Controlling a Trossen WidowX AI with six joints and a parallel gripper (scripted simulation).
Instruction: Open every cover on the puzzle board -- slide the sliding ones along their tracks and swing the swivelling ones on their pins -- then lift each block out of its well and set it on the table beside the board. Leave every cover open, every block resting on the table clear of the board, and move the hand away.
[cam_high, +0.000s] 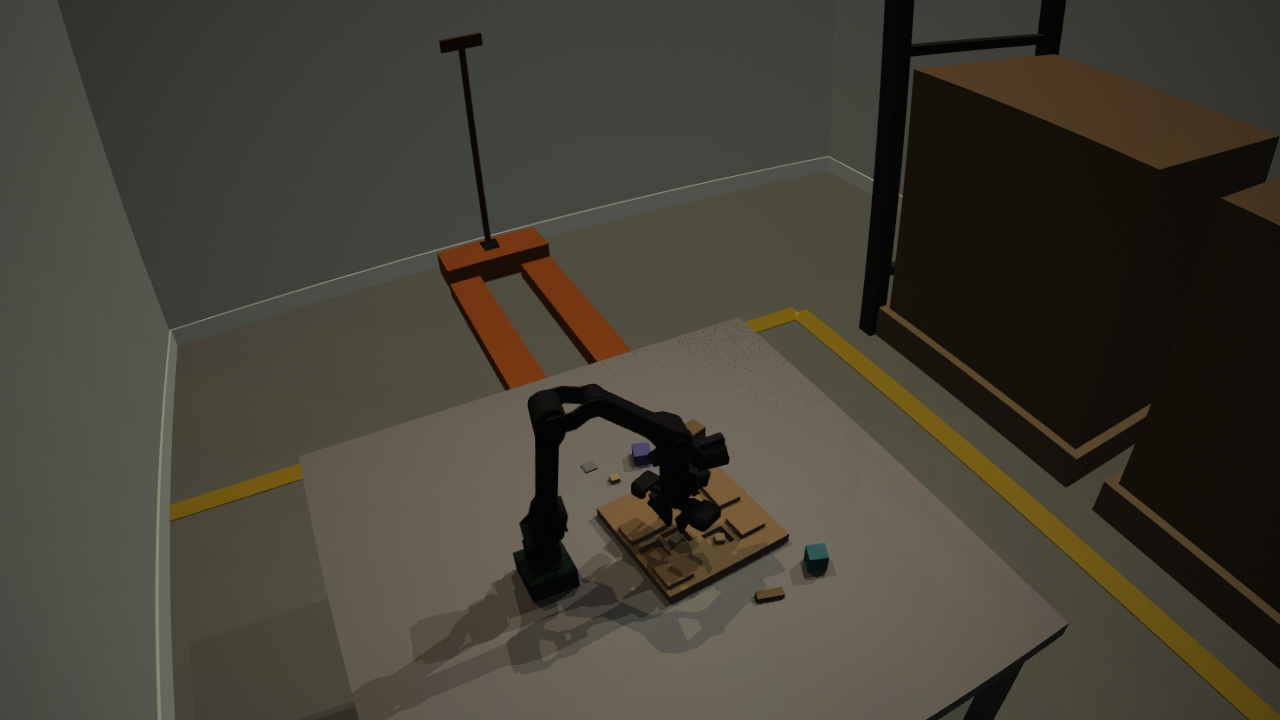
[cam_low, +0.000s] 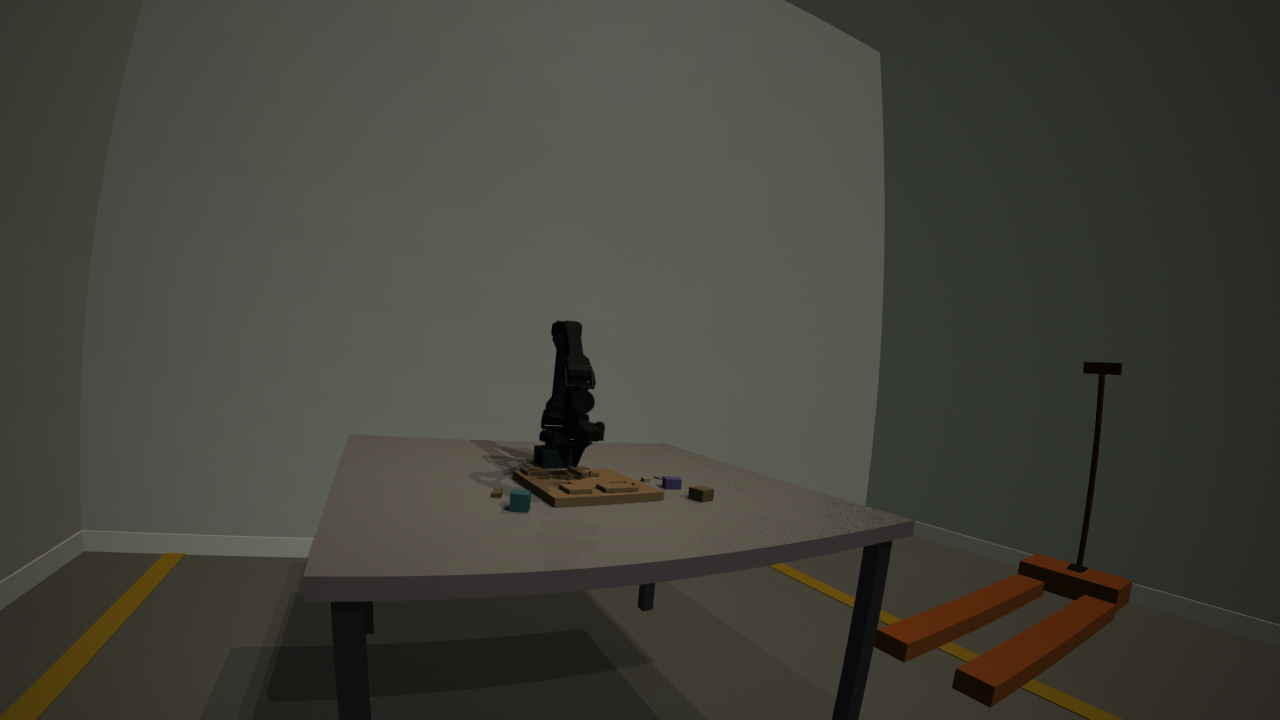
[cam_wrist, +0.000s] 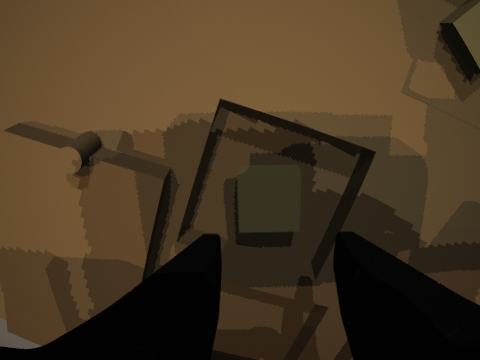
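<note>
The wooden puzzle board is 50 mm ahead of my gripper tip, 10 mm to the left of it and 30 mm below it. The rest, counted from my gripper tip: purple block (40 mm ahead, 280 mm to the left, 40 mm below); then teal block (230 mm ahead, 180 mm to the right, 30 mm below); then small flat brown piece (110 mm ahead, 210 mm to the right, 40 mm below).
</note>
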